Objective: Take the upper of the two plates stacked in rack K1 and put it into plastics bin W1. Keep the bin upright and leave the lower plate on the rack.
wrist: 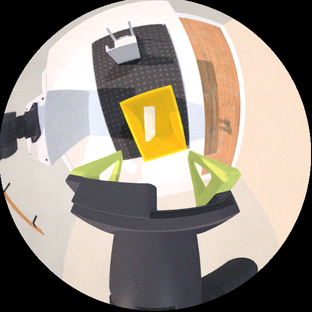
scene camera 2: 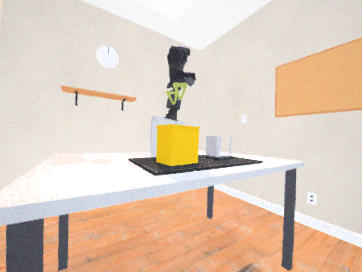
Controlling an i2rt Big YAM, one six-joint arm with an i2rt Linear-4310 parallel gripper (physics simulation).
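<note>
Plastics bin W1 is yellow, open at the top and upright on the dark mat. In the wrist view a white plate shows inside it as a narrow strip, seemingly on edge; the bin wall hides it in the scene view. My gripper is open and empty, high above the bin, with green fingers wide apart. Rack K1 is grey with thin posts and stands on the mat. A pale surface shows inside the rack in the wrist view, too small to make out clearly as the lower plate.
The dark perforated mat lies on the white table. A pale grey panel stands behind the bin in the scene view. The arm's base is at the left of the wrist view. The table's edge runs right of the mat there.
</note>
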